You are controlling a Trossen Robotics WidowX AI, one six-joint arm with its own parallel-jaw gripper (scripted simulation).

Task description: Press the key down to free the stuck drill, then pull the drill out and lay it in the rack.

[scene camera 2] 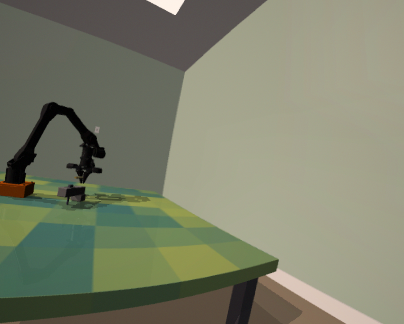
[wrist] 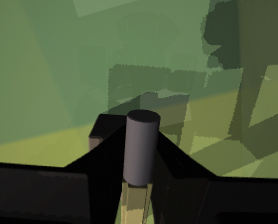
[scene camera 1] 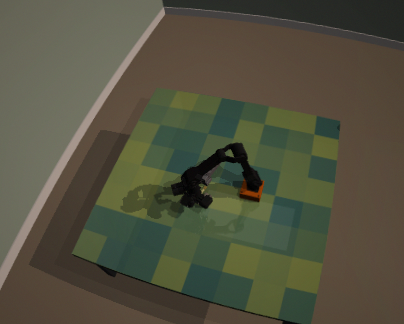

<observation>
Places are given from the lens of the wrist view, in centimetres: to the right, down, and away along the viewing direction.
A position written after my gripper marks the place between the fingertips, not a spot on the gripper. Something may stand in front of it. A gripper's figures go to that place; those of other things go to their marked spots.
my gripper (wrist: 138,132): 0, 1, 11
small grey rack (wrist: 105,125): -3, 1, 15
</observation>
